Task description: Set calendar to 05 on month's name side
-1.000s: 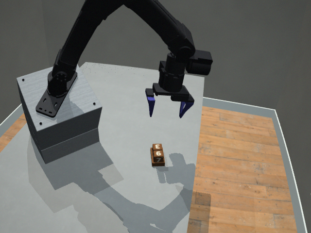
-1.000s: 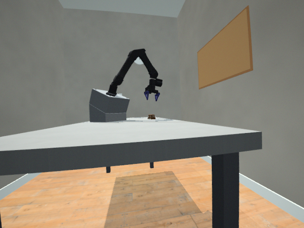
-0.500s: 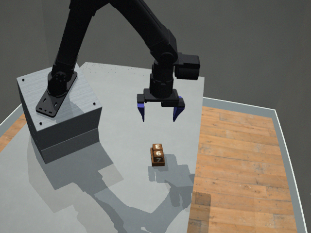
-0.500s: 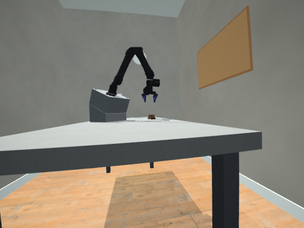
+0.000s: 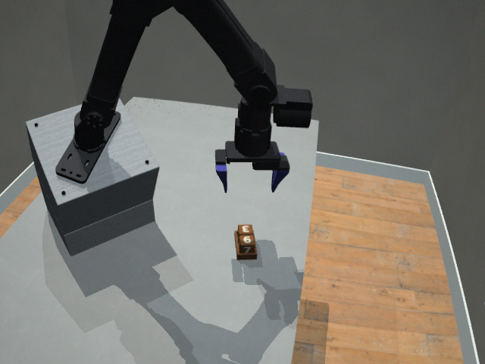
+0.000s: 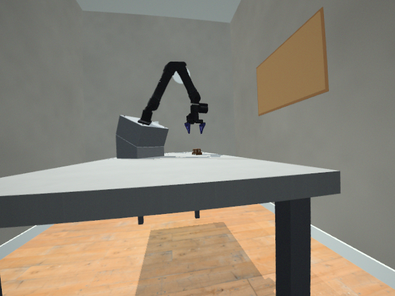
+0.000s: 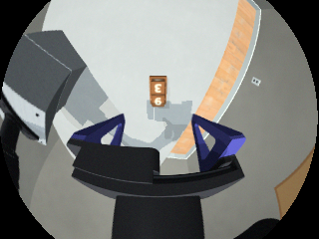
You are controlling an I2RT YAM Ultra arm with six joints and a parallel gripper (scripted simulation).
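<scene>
Now: the brown wooden cube 13 cm below my hand. From my hand the other things lie so: brown tray 1 cm to the right, 15 cm below.
</scene>
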